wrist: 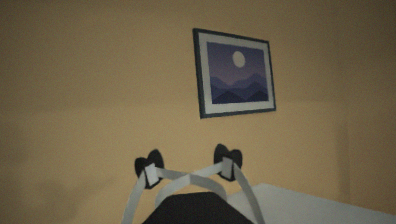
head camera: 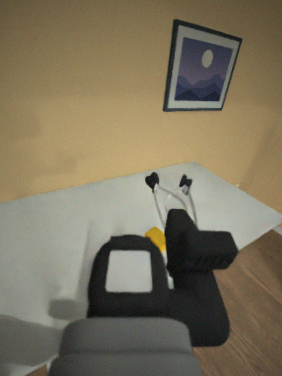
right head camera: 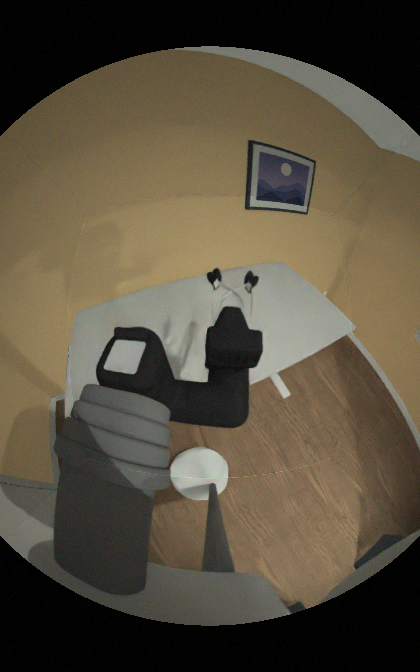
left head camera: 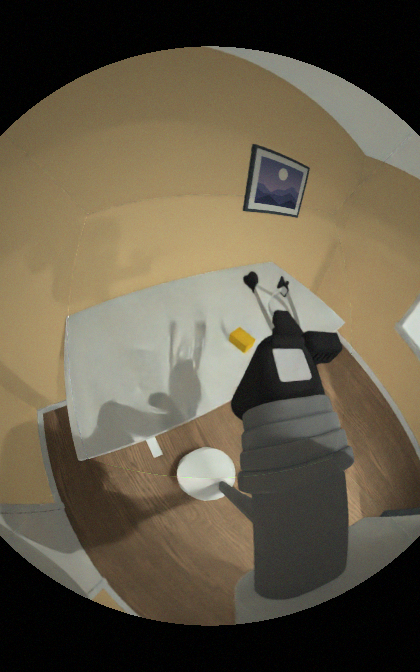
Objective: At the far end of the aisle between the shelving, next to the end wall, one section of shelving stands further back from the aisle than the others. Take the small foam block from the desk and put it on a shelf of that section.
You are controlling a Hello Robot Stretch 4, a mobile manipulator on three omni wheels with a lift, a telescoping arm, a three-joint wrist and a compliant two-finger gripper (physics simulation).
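Frame: origin at the robot's base, x ahead, y left, z up, level; centimetres.
Seen in the pictures: gripper, between the fingertips: (wrist: 188, 159) (head camera: 167, 176).
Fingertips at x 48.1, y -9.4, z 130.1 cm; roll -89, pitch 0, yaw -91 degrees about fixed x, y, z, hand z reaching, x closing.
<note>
A point is followed by its place in that frame.
The small foam block (head camera: 156, 239) @(x 54.2, y -10.9, z 96.8 cm) (left head camera: 242, 340) is yellow and lies on the white desk (head camera: 45, 220) @(x 66.9, y 40.3, z 92.3 cm) (left head camera: 105, 330) (right head camera: 300, 310). In the head camera view the wrist partly covers it; in the right head camera view it is hidden behind the arm, and it does not show in the wrist view. My gripper (head camera: 169, 183) @(x 48.1, y -9.4, z 130.1 cm) (left head camera: 267, 283) (right head camera: 233, 280) (wrist: 188, 159) @(x 48.1, y -9.4, z 130.1 cm) is open and empty, with its fingertips apart. It is raised above the desk, beyond the block towards the wall and to its right. The shelving does not show in these views.
A framed picture (head camera: 204, 69) @(x 135.5, y -42.4, z 158.1 cm) (left head camera: 277, 184) (right head camera: 281, 179) (wrist: 235, 74) @(x 134.0, y -39.5, z 155.1 cm) hangs on the yellow wall behind the desk. A round white disc (left head camera: 206, 472) (right head camera: 192, 472) shows low on the wooden floor (left head camera: 195, 535) (right head camera: 300, 450). A white desk foot (left head camera: 155, 447) (right head camera: 281, 386) sticks out at the desk's front.
</note>
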